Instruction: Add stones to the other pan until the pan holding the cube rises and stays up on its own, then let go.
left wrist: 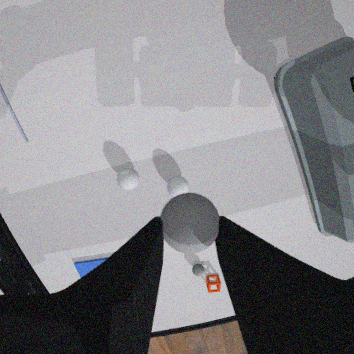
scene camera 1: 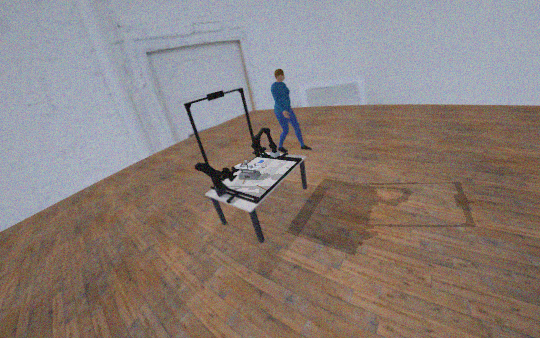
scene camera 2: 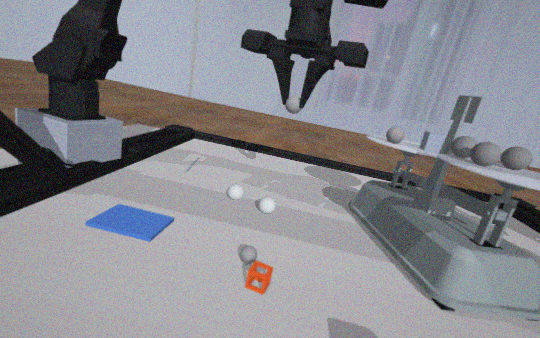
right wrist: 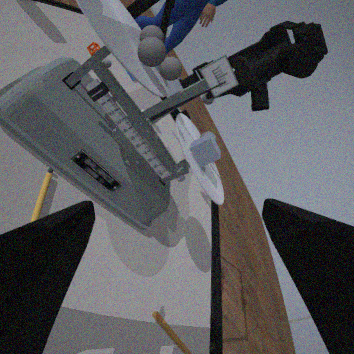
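Where they show: left gripper, fingertip midpoint: (left wrist: 188, 224) (scene camera 1: 260, 156) (scene camera 2: 293, 106) (right wrist: 206, 97); right gripper, fingertip midpoint: (scene camera 1: 238, 172) (right wrist: 179, 208); left arm's base, link origin: (scene camera 1: 274, 151) (scene camera 2: 73, 115) (right wrist: 183, 87); right arm's base, link origin: (scene camera 1: 219, 187).
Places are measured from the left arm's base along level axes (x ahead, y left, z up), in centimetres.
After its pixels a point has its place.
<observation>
My left gripper (scene camera 2: 294, 101) @[x 32.6, y 11.4, z 8.5 cm] (left wrist: 188, 224) @[x 32.6, y 11.4, z 8.5 cm] is shut on a grey stone (scene camera 2: 293, 106) @[x 33.0, y 10.4, z 8.6 cm] (left wrist: 190, 227) @[x 32.5, y 12.2, z 10.1 cm], held in the air left of the balance in scene camera 2. Three grey stones (scene camera 2: 486, 153) @[x 57.8, y 3.7, z 8.4 cm] (right wrist: 151, 51) @[x 63.0, y 8.6, z 8.5 cm] sit on the balance's near pan (scene camera 2: 525, 178) @[x 61.2, y 2.2, z 6.8 cm] (right wrist: 117, 42) @[x 65.5, y 7.3, z 6.8 cm]. The blue-grey cube (right wrist: 204, 151) @[x 56.3, y 19.9, z 7.2 cm] sits on the other pan (right wrist: 216, 189) @[x 53.2, y 26.3, z 5.6 cm] (scene camera 2: 376, 141) @[x 46.3, y 16.2, z 5.6 cm]; scene camera 2 shows a grey stone (scene camera 2: 395, 134) @[x 48.8, y 17.9, z 7.2 cm] on that pan. Which pan stands higher is unclear. My right gripper (right wrist: 179, 208) @[x 73.4, y 19.9, z 8.4 cm] is open and empty, beside the balance base (right wrist: 60, 115) @[x 64.9, y 8.8, z -2.8 cm] (scene camera 2: 480, 270) @[x 60.3, y 0.3, z -3.6 cm].
Two white balls (scene camera 2: 235, 191) @[x 27.1, y 7.2, z -6.9 cm] (scene camera 2: 267, 205) @[x 33.5, y 6.1, z -6.9 cm], a small grey ball (scene camera 2: 248, 253) @[x 36.8, y -8.0, z -7.2 cm] (left wrist: 198, 269) @[x 36.5, y -6.6, z -7.1 cm], an orange open frame (scene camera 2: 259, 277) @[x 39.1, y -9.6, z -8.4 cm] (left wrist: 214, 283) @[x 39.3, y -9.5, z -6.8 cm] and a blue pad (scene camera 2: 130, 221) @[x 21.2, y -9.2, z -8.3 cm] lie on the table. Yellow rods (right wrist: 42, 195) @[x 67.7, y 15.2, z -8.1 cm] (right wrist: 170, 331) @[x 63.7, y 42.0, z -8.1 cm] lie near the base. A person (scene camera 1: 281, 97) stands behind the table.
</observation>
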